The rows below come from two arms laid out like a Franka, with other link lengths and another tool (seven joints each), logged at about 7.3 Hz.
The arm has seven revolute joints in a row. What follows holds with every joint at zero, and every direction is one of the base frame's. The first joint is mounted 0.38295 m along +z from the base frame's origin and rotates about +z. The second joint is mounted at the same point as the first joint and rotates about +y. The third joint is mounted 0.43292 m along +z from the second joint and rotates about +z. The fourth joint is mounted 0.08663 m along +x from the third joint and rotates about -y. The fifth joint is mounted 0.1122 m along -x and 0.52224 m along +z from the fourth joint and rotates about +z. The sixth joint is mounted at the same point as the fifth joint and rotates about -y. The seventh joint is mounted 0.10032 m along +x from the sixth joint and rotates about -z. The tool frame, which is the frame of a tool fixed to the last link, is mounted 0.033 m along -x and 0.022 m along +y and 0.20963 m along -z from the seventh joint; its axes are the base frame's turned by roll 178.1, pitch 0 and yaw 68.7 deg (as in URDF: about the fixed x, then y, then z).
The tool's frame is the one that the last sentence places.
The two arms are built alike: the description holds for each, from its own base.
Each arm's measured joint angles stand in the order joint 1, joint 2, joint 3, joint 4, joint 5, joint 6, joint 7.
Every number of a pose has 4 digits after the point.
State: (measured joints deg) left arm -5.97 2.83 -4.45 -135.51 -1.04 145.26 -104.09; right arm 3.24 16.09 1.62 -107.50 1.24 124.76 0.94
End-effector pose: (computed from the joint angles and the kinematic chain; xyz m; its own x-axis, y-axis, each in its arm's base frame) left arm 0.6333 -0.1556 0.2986 -0.9503 0.2867 -0.1215 0.2849 0.9580 0.0323; right arm 0.7677 0.0900 0.3719 0.3111 0.9498 0.0316 0.9491 -0.3123 0.0421
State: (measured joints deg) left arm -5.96 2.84 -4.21 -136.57 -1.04 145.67 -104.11; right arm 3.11 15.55 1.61 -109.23 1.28 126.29 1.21
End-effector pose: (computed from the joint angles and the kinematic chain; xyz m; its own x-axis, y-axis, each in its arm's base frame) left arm 0.6260 -0.1514 0.2892 -0.9529 0.2825 -0.1101 0.2807 0.9593 0.0313; right arm 0.7614 0.0879 0.3640 0.3185 0.9473 0.0339 0.9463 -0.3199 0.0475
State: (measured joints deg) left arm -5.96 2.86 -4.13 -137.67 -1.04 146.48 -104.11; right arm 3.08 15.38 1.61 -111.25 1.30 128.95 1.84
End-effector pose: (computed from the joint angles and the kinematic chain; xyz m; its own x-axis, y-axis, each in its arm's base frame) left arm 0.6190 -0.1492 0.2804 -0.9539 0.2811 -0.1047 0.2794 0.9597 0.0309; right arm 0.7566 0.0874 0.3498 0.3300 0.9432 0.0394 0.9414 -0.3319 0.0601
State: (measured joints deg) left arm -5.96 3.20 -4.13 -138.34 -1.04 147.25 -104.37; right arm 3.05 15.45 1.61 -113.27 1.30 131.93 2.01
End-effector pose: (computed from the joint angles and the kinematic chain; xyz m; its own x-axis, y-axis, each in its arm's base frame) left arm 0.6150 -0.1486 0.2720 -0.9557 0.2767 -0.1006 0.2751 0.9610 0.0298; right arm 0.7520 0.0866 0.3332 0.3336 0.9416 0.0452 0.9389 -0.3362 0.0744
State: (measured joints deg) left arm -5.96 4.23 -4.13 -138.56 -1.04 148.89 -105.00; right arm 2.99 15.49 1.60 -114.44 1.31 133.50 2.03
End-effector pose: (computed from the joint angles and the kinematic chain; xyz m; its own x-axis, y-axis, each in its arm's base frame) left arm 0.6169 -0.1491 0.2618 -0.9581 0.2655 -0.1074 0.2639 0.9641 0.0284; right arm 0.7486 0.0854 0.3236 0.3354 0.9409 0.0475 0.9376 -0.3383 0.0802
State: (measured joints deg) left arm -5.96 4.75 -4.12 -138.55 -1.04 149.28 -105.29; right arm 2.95 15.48 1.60 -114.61 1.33 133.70 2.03
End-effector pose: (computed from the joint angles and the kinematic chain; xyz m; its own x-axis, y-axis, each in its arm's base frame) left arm 0.6174 -0.1492 0.2570 -0.9598 0.2603 -0.1054 0.2589 0.9655 0.0272; right arm 0.7480 0.0849 0.3223 0.3363 0.9405 0.0480 0.9372 -0.3392 0.0807
